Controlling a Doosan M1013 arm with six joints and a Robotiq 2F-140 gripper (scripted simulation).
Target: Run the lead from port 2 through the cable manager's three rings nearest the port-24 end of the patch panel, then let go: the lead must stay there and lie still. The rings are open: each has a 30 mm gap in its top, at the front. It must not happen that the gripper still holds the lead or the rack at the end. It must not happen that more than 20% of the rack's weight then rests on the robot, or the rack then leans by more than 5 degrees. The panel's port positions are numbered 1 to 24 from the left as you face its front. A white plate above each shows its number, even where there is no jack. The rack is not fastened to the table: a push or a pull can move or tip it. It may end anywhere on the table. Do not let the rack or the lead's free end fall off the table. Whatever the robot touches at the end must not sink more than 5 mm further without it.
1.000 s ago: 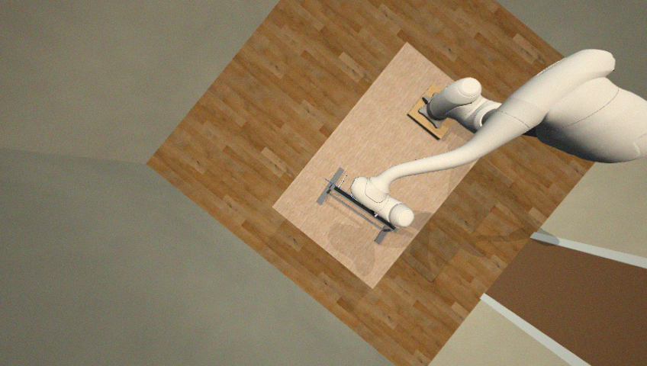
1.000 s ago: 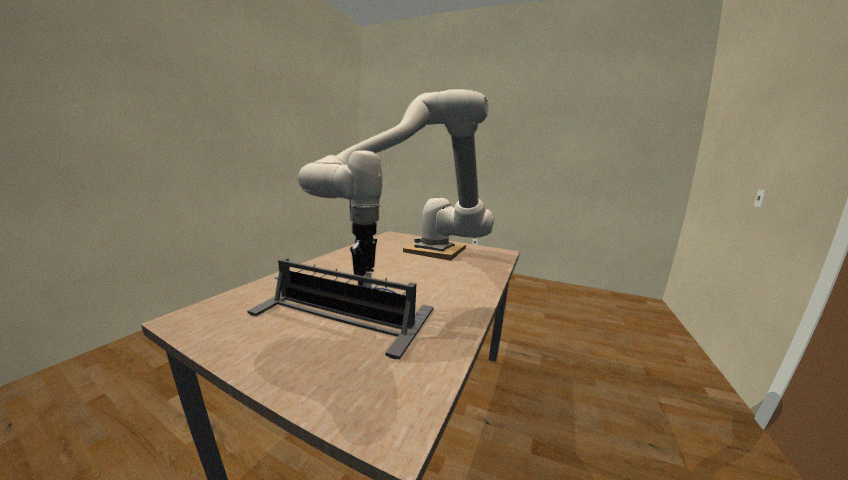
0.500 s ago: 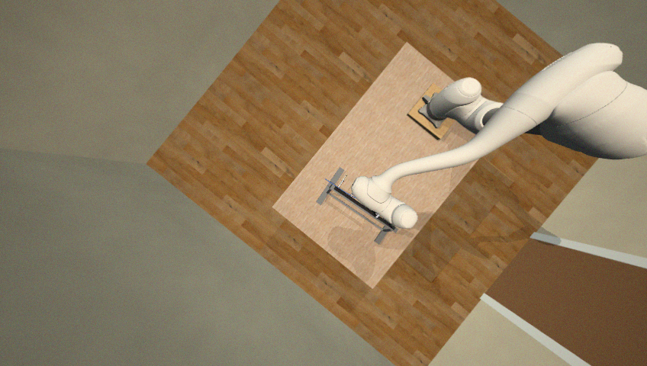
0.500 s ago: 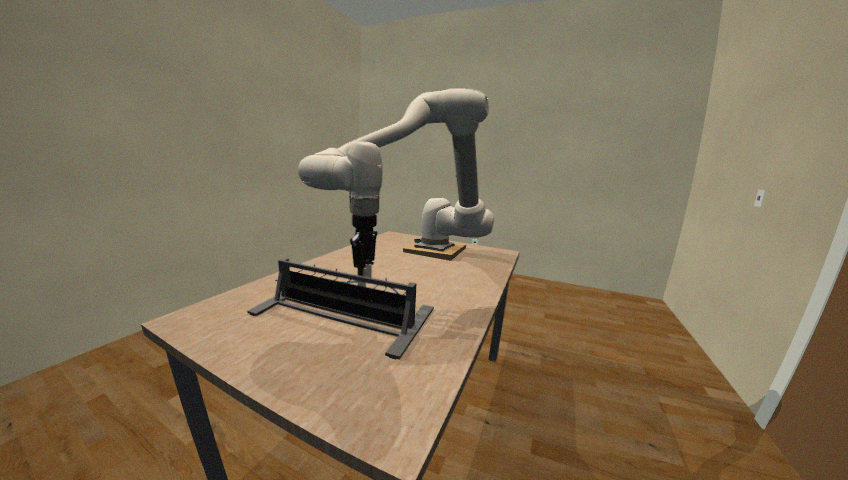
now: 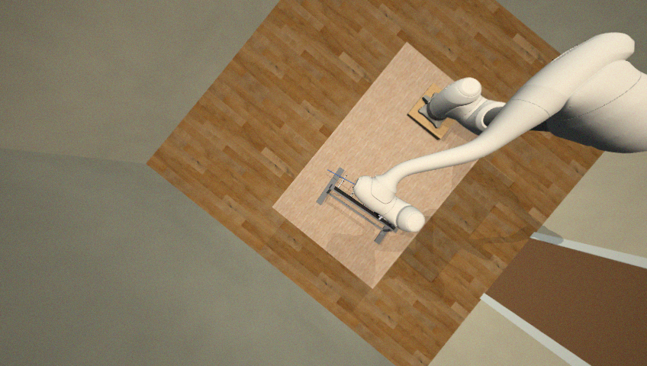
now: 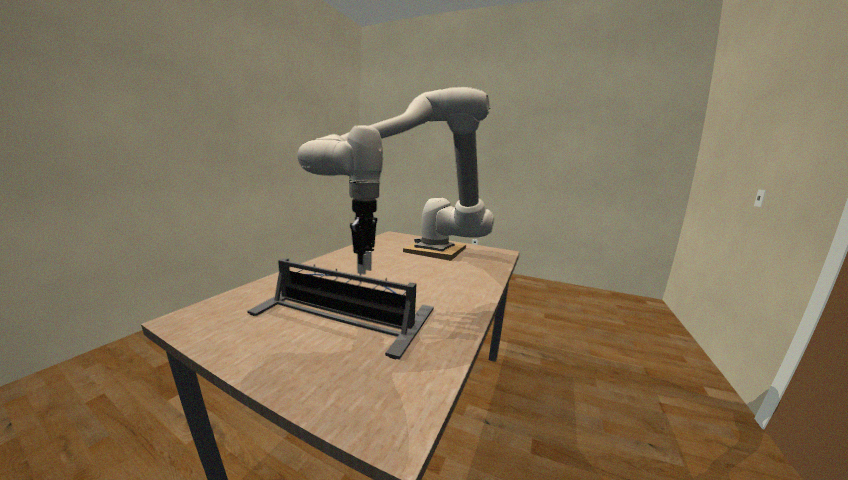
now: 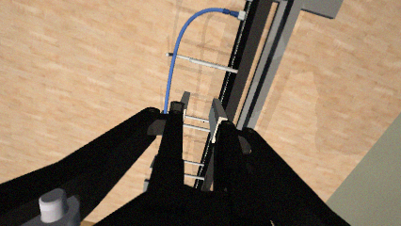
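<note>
Now: the rack 7 cm ahead of my hand, 4 cm to the right of it and 9 cm below it.
</note>
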